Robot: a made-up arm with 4 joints.
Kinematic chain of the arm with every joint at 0, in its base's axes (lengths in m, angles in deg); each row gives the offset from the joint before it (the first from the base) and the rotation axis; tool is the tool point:
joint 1: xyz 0 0 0.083 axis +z
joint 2: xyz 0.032 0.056 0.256 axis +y
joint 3: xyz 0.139 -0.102 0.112 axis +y
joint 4: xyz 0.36 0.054 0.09 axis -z
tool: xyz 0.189 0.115 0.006
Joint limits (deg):
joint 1: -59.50..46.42
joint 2: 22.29..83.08
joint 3: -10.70..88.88
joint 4: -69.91..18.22
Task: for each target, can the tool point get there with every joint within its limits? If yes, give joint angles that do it. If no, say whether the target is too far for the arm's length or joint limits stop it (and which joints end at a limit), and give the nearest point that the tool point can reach.
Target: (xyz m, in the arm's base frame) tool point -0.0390 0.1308 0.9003
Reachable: no: joint limits stop it (at a limit: joint 1, joint 2, joint 3, joint 4) | nearest point 0.2043 0.5411 0.4203 | short by 0.677 m
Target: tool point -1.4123 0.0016 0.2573
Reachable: no: too far | nearest point -0.4007 0.0005 0.0390 | short by 1.035 m
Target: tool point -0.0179 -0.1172 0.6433
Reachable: no: joint limits stop it (at a limit: joint 1, joint 2, joint 3, joint 4) | nearest point 0.4643 -0.3449 0.4203 | short by 0.578 m
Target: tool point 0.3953 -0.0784 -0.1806
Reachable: yes | joints -36.22 46.75 36.37 -15.88
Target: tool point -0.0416 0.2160 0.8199
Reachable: no: joint limits stop it (at a limit: joint 1, joint 2, joint 3, joint 4) | nearest point 0.2043 0.5411 0.4203 | short by 0.571 m
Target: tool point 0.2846 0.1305 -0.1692
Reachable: yes | joints -17.44 54.50 43.98 -34.45
